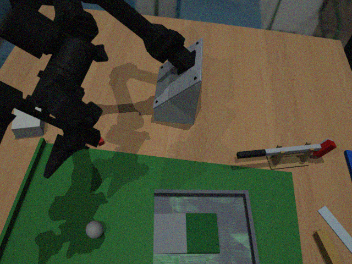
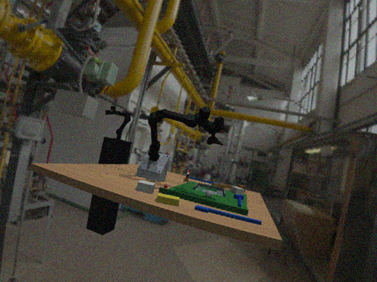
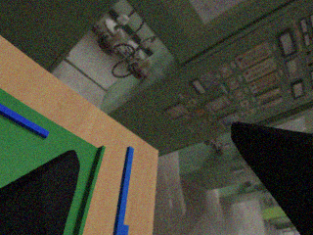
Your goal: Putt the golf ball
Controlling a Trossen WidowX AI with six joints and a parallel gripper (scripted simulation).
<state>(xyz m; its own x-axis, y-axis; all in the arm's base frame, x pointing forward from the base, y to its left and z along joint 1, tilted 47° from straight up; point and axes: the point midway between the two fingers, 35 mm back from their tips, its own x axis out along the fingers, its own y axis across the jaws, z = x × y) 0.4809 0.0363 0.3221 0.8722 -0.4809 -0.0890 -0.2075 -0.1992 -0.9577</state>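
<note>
My gripper tip is 300 mm past the small red cube and 360 mm above it. Round my gripper tip: white golf ball: 40 mm behind, 50 mm to the left, 340 mm below; then green mat: 40 mm behind, 200 mm to the left, 370 mm below; then red putter: 320 mm behind, 540 mm to the left, 310 mm below.
</note>
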